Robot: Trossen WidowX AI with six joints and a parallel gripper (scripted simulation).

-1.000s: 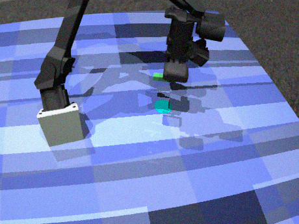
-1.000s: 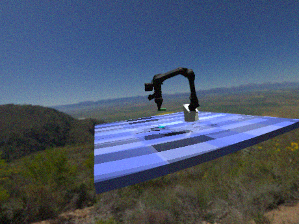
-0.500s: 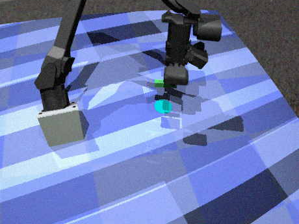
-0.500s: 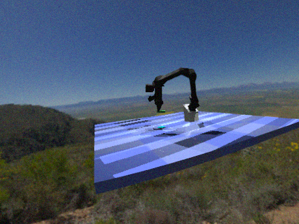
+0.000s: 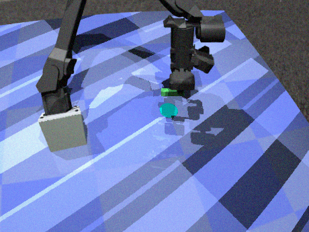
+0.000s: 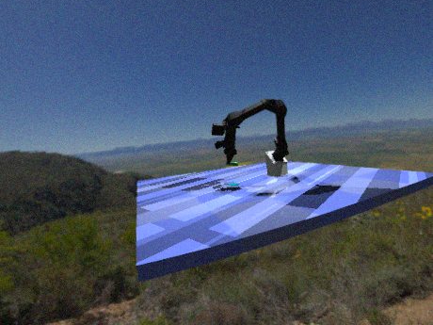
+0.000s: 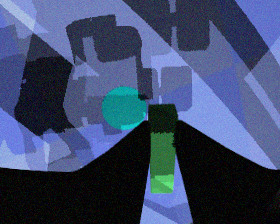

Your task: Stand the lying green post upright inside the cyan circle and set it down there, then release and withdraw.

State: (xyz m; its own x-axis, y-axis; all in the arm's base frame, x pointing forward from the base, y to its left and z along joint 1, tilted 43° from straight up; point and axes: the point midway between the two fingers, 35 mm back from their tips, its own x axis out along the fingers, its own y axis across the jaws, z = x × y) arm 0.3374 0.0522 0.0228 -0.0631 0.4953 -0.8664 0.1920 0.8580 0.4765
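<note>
The cyan circle lies 1 cm behind my gripper tip, 3 cm to the left of it and 12 cm below it. Also, from my gripper tip: green post (2 cm behind).
</note>
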